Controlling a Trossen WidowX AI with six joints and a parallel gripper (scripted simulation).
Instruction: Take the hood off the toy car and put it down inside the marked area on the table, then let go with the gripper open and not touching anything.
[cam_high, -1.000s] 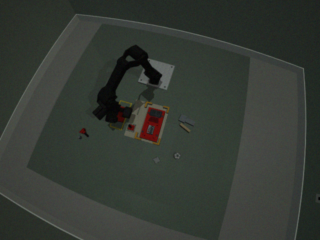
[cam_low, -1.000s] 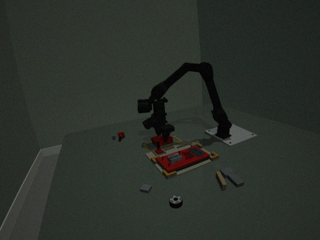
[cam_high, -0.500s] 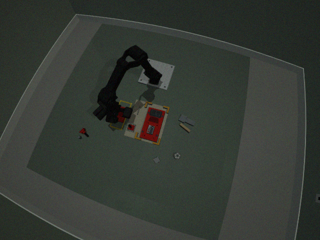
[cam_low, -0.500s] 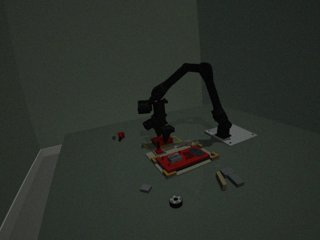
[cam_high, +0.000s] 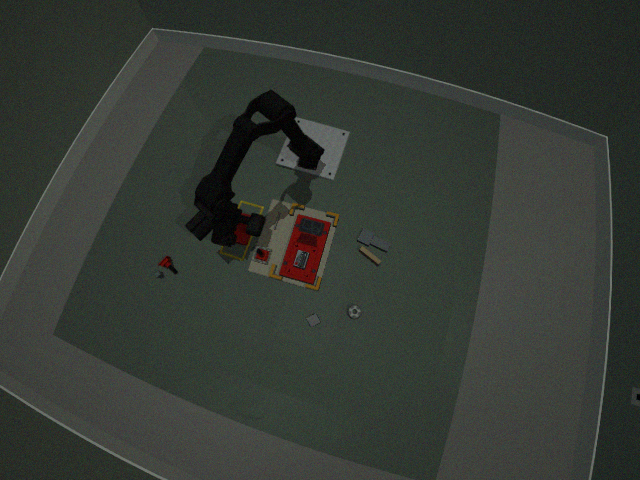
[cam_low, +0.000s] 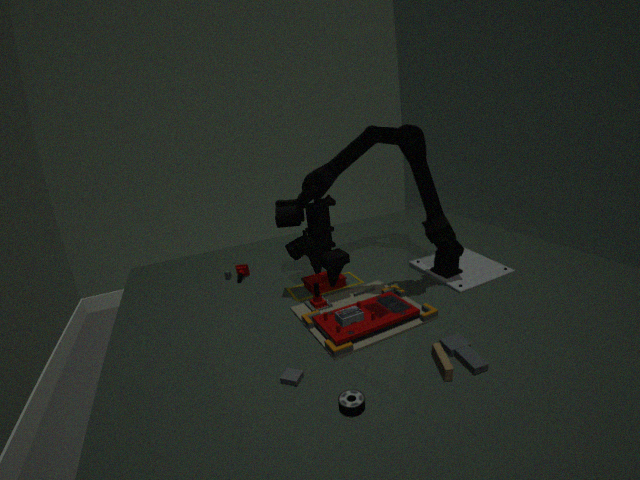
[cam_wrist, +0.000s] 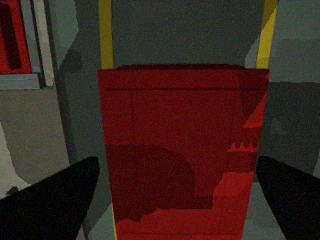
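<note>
My gripper tip is now right at the red hood. From my gripper tip the other things lie so: tan block 15 cm to the right, 6 cm behind, 1 cm below.
</note>
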